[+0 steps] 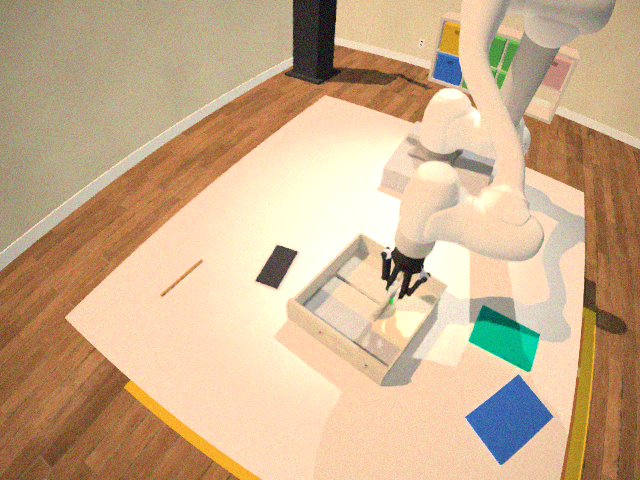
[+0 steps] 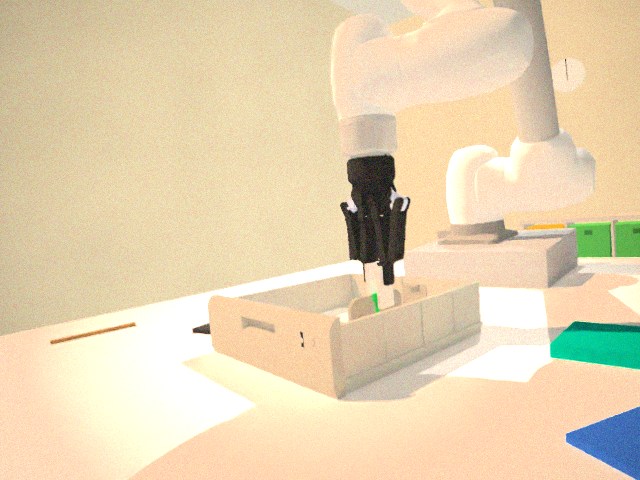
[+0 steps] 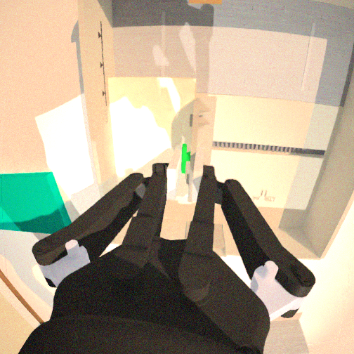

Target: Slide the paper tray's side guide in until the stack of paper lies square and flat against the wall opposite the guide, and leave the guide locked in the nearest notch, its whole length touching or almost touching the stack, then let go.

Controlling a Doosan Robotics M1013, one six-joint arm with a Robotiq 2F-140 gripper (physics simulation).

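Where they show: gripper, between the fingertips: [image 1: 391, 300] [image 2: 380, 305]; arm's base, origin of its link: [image 1: 435, 152] [image 2: 478, 239].
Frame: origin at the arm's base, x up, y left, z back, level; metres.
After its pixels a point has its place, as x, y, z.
The pale tray [image 1: 336, 334] {-0.008, 0.096, -0.873} [image 2: 279, 343] {-0.051, 0.146, -0.887} [image 3: 93, 65] stands on the mat. Its pale side guide [image 1: 381, 311] {-0.035, 0.151, -0.736} [image 2: 360, 306] {-0.034, 0.151, -0.728} [image 3: 204, 131] stands upright inside, with a green tab [image 1: 391, 300] {-0.019, 0.159, -0.701} [image 2: 375, 302] {-0.035, 0.154, -0.694} [image 3: 184, 159]. The cream paper stack [image 1: 405, 319] {-0.062, 0.214, -0.704} [image 3: 132, 125] lies between the guide and the tray's wall on the teal block's side. It looks about square; any thin gap at wall or guide is hard to tell. My gripper [image 1: 395, 293] {-0.042, 0.156, -0.684} [image 2: 378, 290] {-0.042, 0.156, -0.684} [image 3: 189, 157] is nearly closed, pointing down at the green tab, its narrow-set fingertips on either side of it. They hide part of the guide.
A dark notched strip [image 3: 260, 147] runs across the tray floor on the guide's other side. A teal block [image 1: 504, 338] {-0.083, 0.493, -0.583} [image 2: 594, 345] {-0.083, 0.450, -0.622} [image 3: 30, 200] and a blue block [image 1: 509, 418] {-0.093, 0.588, -0.793} [image 2: 615, 439] {-0.093, 0.515, -0.837} lie beyond the stack-side wall. A black flat object [image 1: 277, 266] {-0.094, -0.192, -0.749} and an orange stick [image 1: 181, 277] {-0.094, -0.402, -0.961} [image 2: 93, 333] {-0.097, -0.399, -0.963} lie opposite.
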